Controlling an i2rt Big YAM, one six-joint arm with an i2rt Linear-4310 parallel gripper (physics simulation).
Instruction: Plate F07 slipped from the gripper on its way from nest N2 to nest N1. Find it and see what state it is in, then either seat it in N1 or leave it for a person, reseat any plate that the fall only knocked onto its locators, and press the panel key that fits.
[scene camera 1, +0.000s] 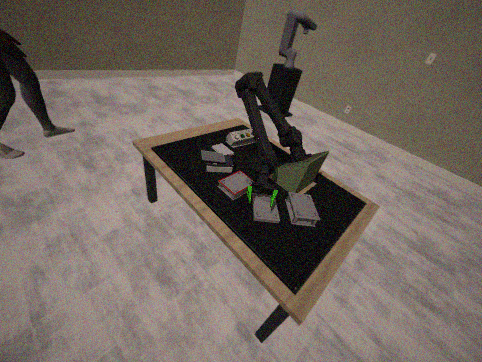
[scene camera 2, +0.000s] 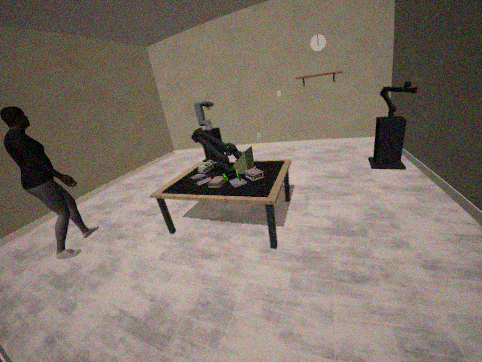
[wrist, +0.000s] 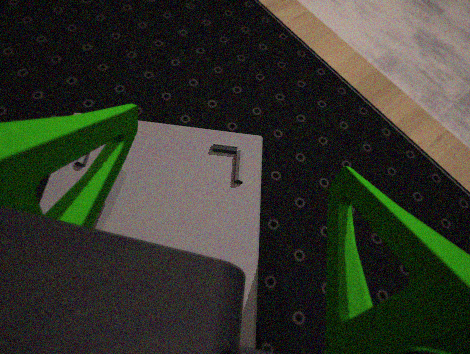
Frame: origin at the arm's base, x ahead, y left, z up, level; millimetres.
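Where they show: gripper, between the fingertips: (scene camera 1: 260, 205) (scene camera 2: 233, 179) (wrist: 241, 147); arm's base, origin of its link: (scene camera 1: 299, 159) (scene camera 2: 240, 157).
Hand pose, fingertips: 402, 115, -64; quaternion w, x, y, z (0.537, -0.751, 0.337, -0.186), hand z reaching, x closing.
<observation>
Things, the pixels of their top centre, and the offset from my fingertips, as dx, dy, dz. "*": a spot on its surface instead.
- light grey base with L-shaped locators, centre of its top: (wrist: 143, 250) (scene camera 1: 265, 205) (scene camera 2: 236, 180) -60, -9, -39
- grey block-like stack, centre of its top: (scene camera 1: 304, 204) (scene camera 2: 253, 170) -208, +99, -3
- red-edged grey plate, centre of its top: (scene camera 1: 237, 180) (scene camera 2: 216, 179) -29, -197, -19
- darker grey piece, centre of its top: (scene camera 1: 213, 155) -4, -399, +16
- key panel, centre of its top: (scene camera 1: 243, 131) (scene camera 2: 205, 162) -360, -560, +19
- light slab, a spot on its surface: (scene camera 1: 219, 170) * -14, -337, -49
- white card, centre of its top: (scene camera 1: 222, 149) -161, -512, -51
A light grey base with L-shaped locators (scene camera 1: 266, 214) (scene camera 2: 238, 183) (wrist: 185, 200) lies below my gripper (scene camera 1: 261, 205) (scene camera 2: 232, 179) (wrist: 241, 147). The gripper is open and empty; in the wrist view the left finger overlaps the base and the right finger is over the black mat. A grey block-like stack (scene camera 1: 302, 205) (scene camera 2: 254, 174) stands beside the base. A red-edged grey plate (scene camera 1: 236, 182) (scene camera 2: 217, 181) lies on the other side. A darker grey piece (scene camera 1: 213, 156) lies farther back and looks tilted. No label is legible, so I cannot tell which is F07, N1 or N2.
A key panel (scene camera 1: 241, 137) (scene camera 2: 205, 166) stands at the back. A green angled board (scene camera 1: 299, 173) (scene camera 2: 245, 162) stands close to the arm. A light slab (scene camera 1: 219, 170) and a white card (scene camera 1: 223, 149) lie near the darker piece. A person (scene camera 2: 37, 165) stands off the table's left.
</observation>
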